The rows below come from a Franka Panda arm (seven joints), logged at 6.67 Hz.
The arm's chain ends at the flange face. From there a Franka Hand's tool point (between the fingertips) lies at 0.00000 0.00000 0.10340 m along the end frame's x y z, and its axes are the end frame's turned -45 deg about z.
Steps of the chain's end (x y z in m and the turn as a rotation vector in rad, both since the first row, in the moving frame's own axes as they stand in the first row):
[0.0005, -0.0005, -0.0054, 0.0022, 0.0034, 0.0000]
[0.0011, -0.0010, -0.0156, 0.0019, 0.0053, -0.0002]
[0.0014, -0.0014, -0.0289, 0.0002, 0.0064, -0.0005]
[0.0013, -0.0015, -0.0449, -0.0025, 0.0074, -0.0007]
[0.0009, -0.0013, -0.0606, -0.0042, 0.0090, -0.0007]
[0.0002, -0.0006, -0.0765, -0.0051, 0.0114, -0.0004]
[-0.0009, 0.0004, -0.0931, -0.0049, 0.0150, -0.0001]
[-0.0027, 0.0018, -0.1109, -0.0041, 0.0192, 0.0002]
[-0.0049, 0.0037, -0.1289, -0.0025, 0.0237, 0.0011]
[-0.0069, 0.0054, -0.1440, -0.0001, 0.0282, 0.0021]
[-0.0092, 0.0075, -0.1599, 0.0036, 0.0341, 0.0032]
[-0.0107, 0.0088, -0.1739, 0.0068, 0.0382, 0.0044]
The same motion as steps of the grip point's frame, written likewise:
[0.0011, 0.0001, -0.0054, -0.0008, 0.0040, 0.0000]
[0.0020, 0.0003, -0.0156, -0.0024, 0.0051, -0.0002]
[0.0025, 0.0005, -0.0289, -0.0044, 0.0047, -0.0005]
[0.0023, 0.0006, -0.0449, -0.0070, 0.0035, -0.0007]
[0.0019, 0.0007, -0.0606, -0.0093, 0.0034, -0.0007]
[0.0010, 0.0009, -0.0765, -0.0117, 0.0045, -0.0004]
[-0.0002, 0.0011, -0.0931, -0.0141, 0.0071, -0.0001]
[-0.0021, 0.0011, -0.1109, -0.0165, 0.0107, 0.0002]
[-0.0045, 0.0011, -0.1289, -0.0185, 0.0150, 0.0011]
[-0.0066, 0.0010, -0.1440, -0.0200, 0.0199, 0.0021]
[-0.0091, 0.0010, -0.1600, -0.0216, 0.0267, 0.0032]
[-0.0105, 0.0010, -0.1740, -0.0222, 0.0318, 0.0044]

